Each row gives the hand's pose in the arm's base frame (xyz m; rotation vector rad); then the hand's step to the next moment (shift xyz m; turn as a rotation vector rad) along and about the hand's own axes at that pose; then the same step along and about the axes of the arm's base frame.
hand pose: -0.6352 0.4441 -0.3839 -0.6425 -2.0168 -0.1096
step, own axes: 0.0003 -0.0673 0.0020 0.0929 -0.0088 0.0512
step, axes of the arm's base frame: -0.0342 -0.0568 0.0116 -0.0801 0.0462 0.0528
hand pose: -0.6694 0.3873 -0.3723 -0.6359 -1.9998 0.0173
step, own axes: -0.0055 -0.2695 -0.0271 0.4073 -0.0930 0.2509
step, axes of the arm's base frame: -0.0907 -0.2415 0.0829 -0.3961 0.1623 0.2329
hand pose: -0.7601 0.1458 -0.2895 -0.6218 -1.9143 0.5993
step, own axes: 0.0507 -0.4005 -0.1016 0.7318 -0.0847 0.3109
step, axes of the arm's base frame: 0.0099 -0.2517 0.3314 -0.5706 0.3721 0.4187
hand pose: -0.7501 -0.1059 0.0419 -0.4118 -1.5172 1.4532
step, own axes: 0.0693 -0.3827 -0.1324 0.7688 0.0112 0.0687
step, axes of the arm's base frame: 0.2105 0.0414 0.3504 -0.4300 0.5636 0.3057
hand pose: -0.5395 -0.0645 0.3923 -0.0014 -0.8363 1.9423
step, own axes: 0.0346 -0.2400 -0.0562 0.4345 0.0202 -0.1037
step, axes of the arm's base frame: 0.1897 0.1254 0.1012 -0.2055 0.3931 0.0564
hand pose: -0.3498 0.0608 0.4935 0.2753 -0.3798 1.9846
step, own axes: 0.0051 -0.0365 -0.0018 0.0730 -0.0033 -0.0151
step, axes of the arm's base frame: 0.0308 0.0196 0.0054 -0.0284 0.0678 0.0126
